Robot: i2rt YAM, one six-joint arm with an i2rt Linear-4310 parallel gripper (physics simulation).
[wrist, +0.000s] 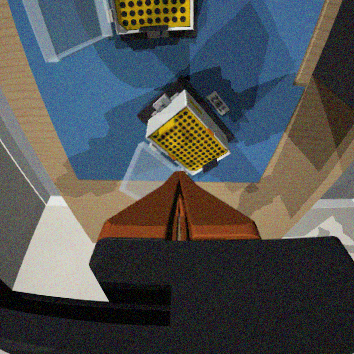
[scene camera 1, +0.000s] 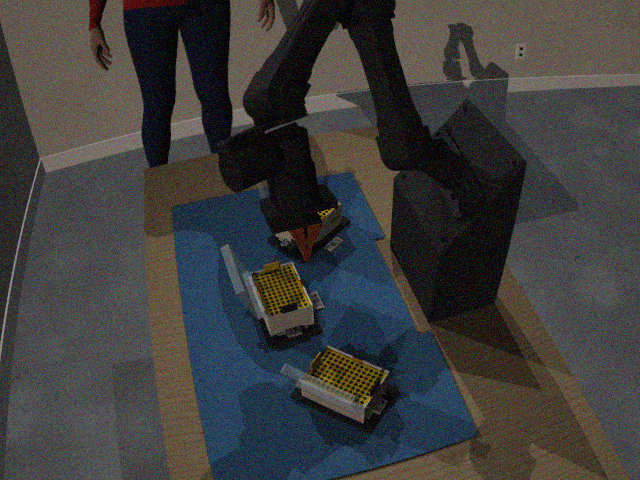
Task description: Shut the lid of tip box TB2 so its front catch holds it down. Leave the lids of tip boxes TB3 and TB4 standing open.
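Frame: origin at the arm's base, x ahead, y left, z up, level; metres.
Seen in the pictures: gripper, between the fingertips: (wrist: 178, 178) (scene camera 1: 306, 259); arm's base, origin of its link: (scene camera 1: 452, 172).
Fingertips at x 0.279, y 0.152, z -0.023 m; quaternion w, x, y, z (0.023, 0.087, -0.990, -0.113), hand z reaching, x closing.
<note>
Pixels of each thing's top centre, then the offset from my fingertips to it. "*": a spot on its surface instead. Level surfaces: height alone.
- Tip box TB2, a spot on its surface: (scene camera 1: 334, 212) * dx -0.086, dy -0.316, dz -0.180 m
- middle box, centre of its top: (scene camera 1: 279, 283) dx +0.045, dy -0.108, dz -0.157 m
- blue mat, height of its surface: dz -0.231 m
- wooden table, height of its surface: dz -0.234 m
- middle box's open lid, centre of its top: (scene camera 1: 238, 261) dx +0.110, dy -0.094, dz -0.078 m
Tip box TB2 (scene camera 1: 334, 212) (wrist: 189, 140), white with a yellow rack, stands at the mat's far end, its label (wrist: 218, 102) beside it. Its clear lid (wrist: 147, 167) stands open on the lower left side in the wrist view; in the scene view the arm hides much of the box. My gripper (scene camera 1: 306, 257) (wrist: 178, 178) is shut and empty, its tips above the blue mat in the scene view and over TB2's lid side in the wrist view. The middle box (scene camera 1: 281, 291) (wrist: 154, 12) and the near box (scene camera 1: 348, 374) have open lids; which is TB3 or TB4 I cannot tell.
The blue mat (scene camera 1: 206, 320) (wrist: 70, 115) lies on a wooden table (scene camera 1: 160, 310) (wrist: 25, 75). A large black block (scene camera 1: 454, 258) stands at the right edge under the arm. The middle box's open lid (scene camera 1: 232, 268) (wrist: 75, 30) sticks out to the left. A person (scene camera 1: 175, 67) stands behind the table.
</note>
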